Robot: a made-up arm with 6 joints.
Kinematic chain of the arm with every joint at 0, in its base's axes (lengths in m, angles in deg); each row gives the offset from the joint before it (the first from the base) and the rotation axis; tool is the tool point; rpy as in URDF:
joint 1: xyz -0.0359 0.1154 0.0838 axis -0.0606 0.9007 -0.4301
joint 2: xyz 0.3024 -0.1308 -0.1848 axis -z
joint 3: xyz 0.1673 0.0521 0 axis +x
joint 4: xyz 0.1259 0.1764 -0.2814 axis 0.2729 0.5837 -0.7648
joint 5: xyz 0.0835 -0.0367 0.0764 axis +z
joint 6: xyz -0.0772 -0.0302 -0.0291 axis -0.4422 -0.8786 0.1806
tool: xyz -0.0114 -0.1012 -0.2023 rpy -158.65 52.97 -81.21
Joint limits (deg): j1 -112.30..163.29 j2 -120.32..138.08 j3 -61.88..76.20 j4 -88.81..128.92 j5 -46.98..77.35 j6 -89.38..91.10
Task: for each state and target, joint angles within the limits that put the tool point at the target. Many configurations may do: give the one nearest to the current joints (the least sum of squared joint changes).
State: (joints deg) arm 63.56 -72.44 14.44 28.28 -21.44 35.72
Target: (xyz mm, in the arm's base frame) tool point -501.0 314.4 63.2
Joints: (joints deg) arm 96.57 -96.15 30.37 37.63 -26.39 20.70
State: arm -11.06 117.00 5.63 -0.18 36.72 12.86
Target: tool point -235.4 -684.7 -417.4
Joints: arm 40.87 109.69 21.38 -14.50 63.16 26.92
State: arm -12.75 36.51 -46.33 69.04 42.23 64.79
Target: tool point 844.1 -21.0 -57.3
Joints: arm -40.61 17.95 -21.36 68.22 46.10 61.55
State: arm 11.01 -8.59 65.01 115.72 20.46 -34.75
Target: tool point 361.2 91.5 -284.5
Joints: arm 52.69 8.10 64.49 118.01 20.60 -46.50
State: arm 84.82 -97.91 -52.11 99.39 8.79 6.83
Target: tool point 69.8 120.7 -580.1
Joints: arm 48.06 -120.32 -61.88 69.71 9.77 36.30
